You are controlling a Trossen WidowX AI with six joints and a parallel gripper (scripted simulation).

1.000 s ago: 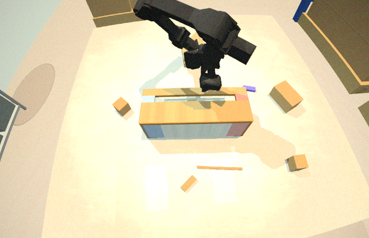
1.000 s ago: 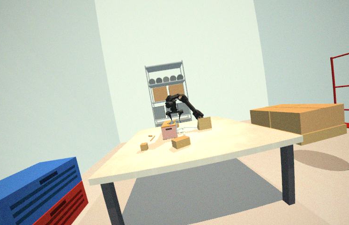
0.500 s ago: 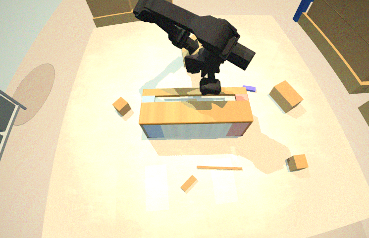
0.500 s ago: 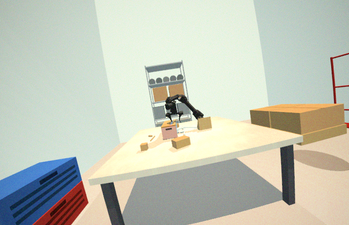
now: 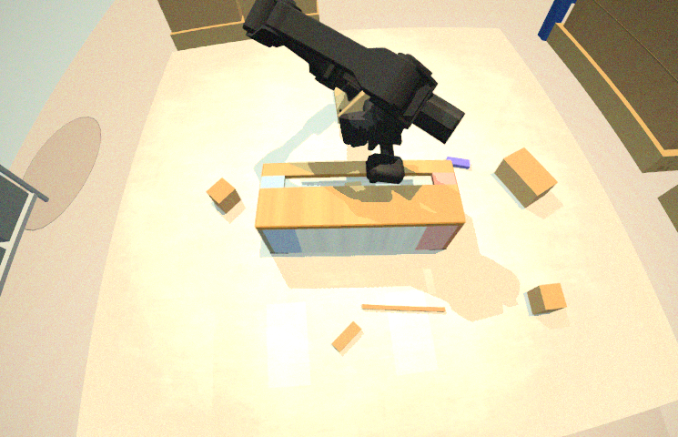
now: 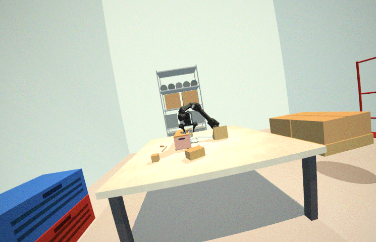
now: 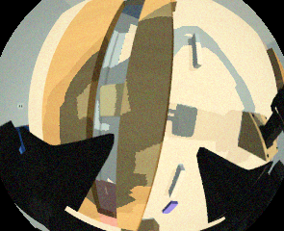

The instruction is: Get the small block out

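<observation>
The box lies 50 mm below my gripper tip, 30 mm to the right of it and 30 mm ahead of it. Round my gripper tip: thin stick 270 mm ahead, 110 mm below, 30 mm to the left; pale tan block 40 mm to the right, 40 mm ahead, 30 mm below; purple piece 250 mm to the left, 110 mm below, 60 mm behind.
</observation>
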